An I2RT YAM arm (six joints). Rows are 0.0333 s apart.
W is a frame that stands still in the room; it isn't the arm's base.
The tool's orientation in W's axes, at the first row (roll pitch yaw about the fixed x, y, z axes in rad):
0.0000 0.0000 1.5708
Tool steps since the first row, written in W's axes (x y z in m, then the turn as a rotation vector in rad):
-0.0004 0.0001 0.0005 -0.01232 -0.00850 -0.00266
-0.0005 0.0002 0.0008 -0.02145 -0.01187 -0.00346
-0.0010 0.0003 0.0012 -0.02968 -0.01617 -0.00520
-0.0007 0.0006 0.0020 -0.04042 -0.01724 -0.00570
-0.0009 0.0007 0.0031 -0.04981 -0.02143 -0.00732
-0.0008 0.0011 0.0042 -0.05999 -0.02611 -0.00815
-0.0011 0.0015 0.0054 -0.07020 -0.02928 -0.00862
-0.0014 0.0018 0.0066 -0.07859 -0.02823 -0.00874
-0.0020 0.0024 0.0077 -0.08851 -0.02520 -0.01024
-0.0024 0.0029 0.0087 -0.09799 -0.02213 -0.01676
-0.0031 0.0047 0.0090 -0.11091 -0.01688 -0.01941
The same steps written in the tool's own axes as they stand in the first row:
0.0001 0.0004 0.0005 -0.00850 0.01232 -0.00266
0.0002 0.0005 0.0008 -0.01187 0.02145 -0.00346
0.0003 0.0010 0.0012 -0.01617 0.02968 -0.00520
0.0006 0.0007 0.0020 -0.01724 0.04042 -0.00570
0.0007 0.0009 0.0031 -0.02143 0.04981 -0.00732
0.0011 0.0008 0.0042 -0.02611 0.05999 -0.00815
0.0015 0.0011 0.0054 -0.02928 0.07020 -0.00862
0.0018 0.0014 0.0066 -0.02823 0.07859 -0.00874
0.0024 0.0020 0.0077 -0.02520 0.08851 -0.01024
0.0029 0.0024 0.0087 -0.02213 0.09799 -0.01676
0.0047 0.0031 0.0090 -0.01688 0.11091 -0.01941

